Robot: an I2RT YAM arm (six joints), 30 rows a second.
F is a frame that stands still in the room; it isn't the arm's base.
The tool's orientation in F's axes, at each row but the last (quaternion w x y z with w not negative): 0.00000 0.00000 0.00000 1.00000; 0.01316 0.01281 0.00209 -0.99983; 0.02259 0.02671 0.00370 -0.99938; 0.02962 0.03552 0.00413 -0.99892; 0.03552 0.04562 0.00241 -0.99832; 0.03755 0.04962 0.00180 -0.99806
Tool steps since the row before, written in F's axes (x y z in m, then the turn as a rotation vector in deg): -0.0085 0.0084 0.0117 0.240 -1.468 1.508; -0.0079 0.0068 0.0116 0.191 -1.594 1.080; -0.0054 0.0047 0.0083 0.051 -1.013 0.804; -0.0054 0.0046 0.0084 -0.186 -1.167 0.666; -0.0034 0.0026 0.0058 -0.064 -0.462 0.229; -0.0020 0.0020 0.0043 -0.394 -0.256 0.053
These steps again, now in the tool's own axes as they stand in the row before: 0.0085 -0.0084 0.0117 -0.240 1.468 1.508; 0.0074 -0.0071 0.0118 -0.177 1.594 1.082; 0.0047 -0.0050 0.0085 -0.048 1.009 0.809; 0.0045 -0.0050 0.0087 0.206 1.150 0.690; 0.0027 -0.0028 0.0061 0.075 0.456 0.238; 0.0014 -0.0021 0.0045 0.405 0.226 0.094
